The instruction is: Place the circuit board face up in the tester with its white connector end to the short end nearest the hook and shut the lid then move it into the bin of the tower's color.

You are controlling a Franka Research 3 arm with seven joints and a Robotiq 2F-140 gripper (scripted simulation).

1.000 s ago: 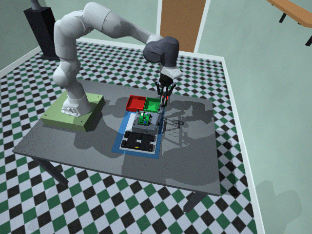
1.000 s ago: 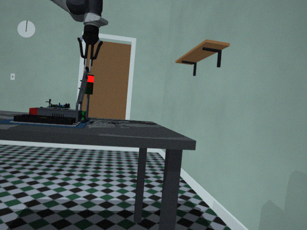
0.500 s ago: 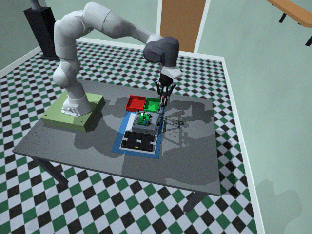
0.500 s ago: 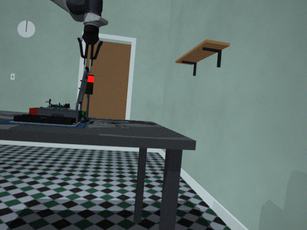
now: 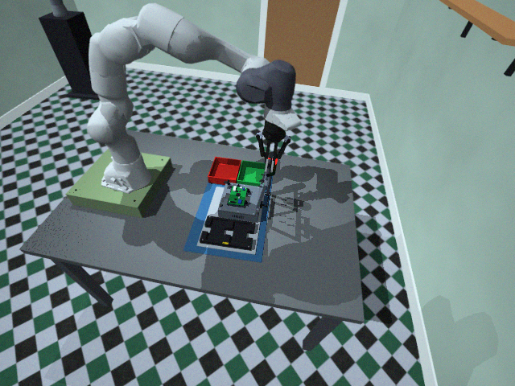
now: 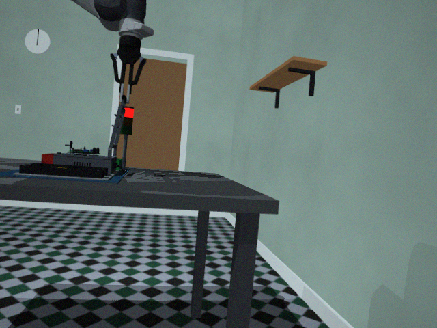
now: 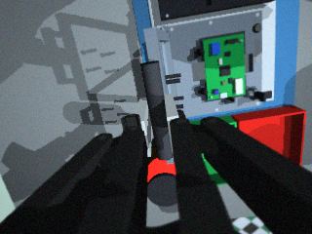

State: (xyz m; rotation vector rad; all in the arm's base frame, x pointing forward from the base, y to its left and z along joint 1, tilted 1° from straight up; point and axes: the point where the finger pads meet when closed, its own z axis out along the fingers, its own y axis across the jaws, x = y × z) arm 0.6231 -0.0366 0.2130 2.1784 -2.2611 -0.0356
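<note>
My hand is 13 cm past the green circuit board, 1 cm to the right of it and 22 cm above it. From my hand the other things lie so: tester lid (1 cm behind, 11 cm below); then tester plate (12 cm behind, 1 cm to the left, 22 cm below); then black latch hook (19 cm behind, 6 cm to the left, 20 cm below).
</note>
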